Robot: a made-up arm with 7 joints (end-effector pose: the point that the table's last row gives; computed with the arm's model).
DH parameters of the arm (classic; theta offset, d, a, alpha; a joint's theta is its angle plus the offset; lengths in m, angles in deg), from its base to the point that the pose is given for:
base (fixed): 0 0.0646 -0.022 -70
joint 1: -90 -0.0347 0.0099 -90
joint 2: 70 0.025 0.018 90
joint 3: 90 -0.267 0.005 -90
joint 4: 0 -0.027 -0.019 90
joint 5: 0 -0.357 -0.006 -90
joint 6: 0 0.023 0.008 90
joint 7: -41.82 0 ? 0
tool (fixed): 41.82 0.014 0 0
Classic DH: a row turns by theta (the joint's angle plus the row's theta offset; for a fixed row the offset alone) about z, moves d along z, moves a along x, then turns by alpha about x.
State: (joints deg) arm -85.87 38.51 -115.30 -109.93 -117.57 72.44 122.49
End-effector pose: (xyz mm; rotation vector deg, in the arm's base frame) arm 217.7 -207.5 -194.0 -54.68 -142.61 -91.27
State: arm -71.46 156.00 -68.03 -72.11 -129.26 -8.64 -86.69
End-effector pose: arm -24.7 410.8 312.6 30.37 -121.79 61.87
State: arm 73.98 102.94 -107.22 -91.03 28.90 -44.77 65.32
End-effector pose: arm -419.8 214.4 143.0 -16.01 57.83 49.10
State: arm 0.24 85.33 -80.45 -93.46 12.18 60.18 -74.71
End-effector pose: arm 83.7 190.3 -339.5 10.39 65.96 -135.83
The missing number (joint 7, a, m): -0.0255
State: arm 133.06 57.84 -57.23 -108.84 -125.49 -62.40 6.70
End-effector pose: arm -356.0 -217.3 49.4 -123.18 -53.44 -57.82
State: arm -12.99 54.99 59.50 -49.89 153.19 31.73 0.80
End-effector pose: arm 250.0 453.3 -47.4 -110.38 -111.35 77.40
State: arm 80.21 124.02 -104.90 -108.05 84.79 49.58 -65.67
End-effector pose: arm -328.1 241.0 179.4 -73.57 117.53 -4.31
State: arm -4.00 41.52 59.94 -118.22 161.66 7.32 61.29
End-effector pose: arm 198.0 199.7 143.3 169.98 36.92 -36.82
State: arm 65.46 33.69 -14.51 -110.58 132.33 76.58 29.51
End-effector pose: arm -69.5 12.6 -350.7 -91.36 53.93 78.65
